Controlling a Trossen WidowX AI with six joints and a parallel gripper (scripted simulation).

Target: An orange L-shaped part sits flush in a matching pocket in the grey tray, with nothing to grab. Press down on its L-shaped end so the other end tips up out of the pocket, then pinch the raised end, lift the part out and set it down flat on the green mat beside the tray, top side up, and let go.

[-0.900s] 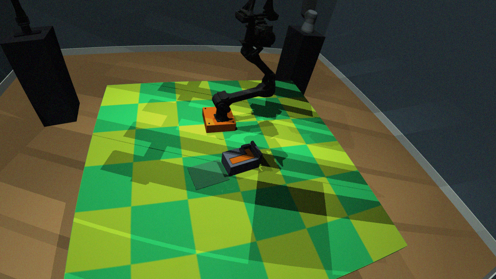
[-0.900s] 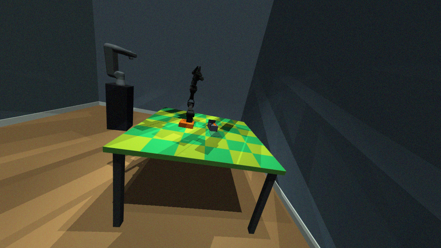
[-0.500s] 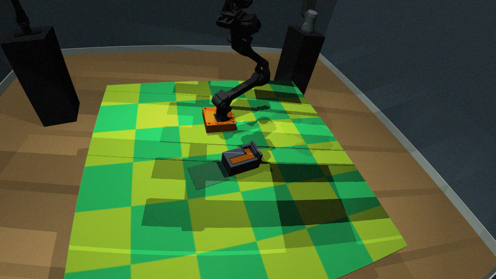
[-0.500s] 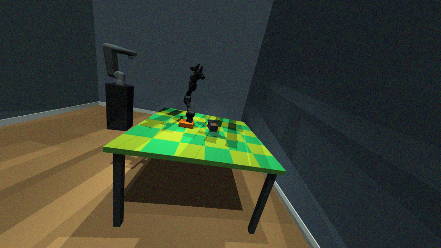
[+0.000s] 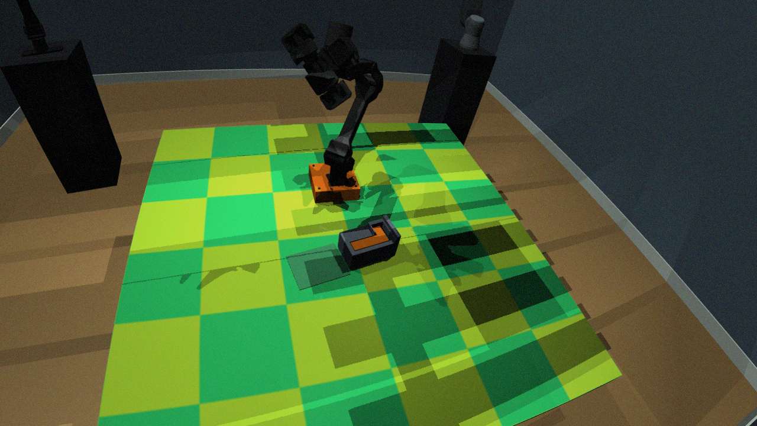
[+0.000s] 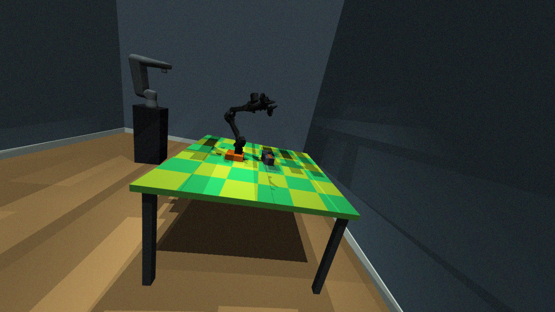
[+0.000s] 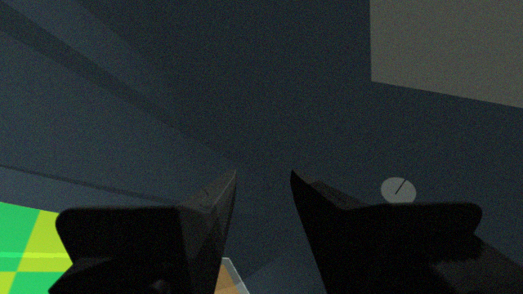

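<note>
My gripper tip is 70 mm short of the orange L-shaped part, 200 mm to the right of it and 490 mm above it. Round my gripper tip: green mat (80 mm ahead, 40 mm to the left, 550 mm below).
</note>
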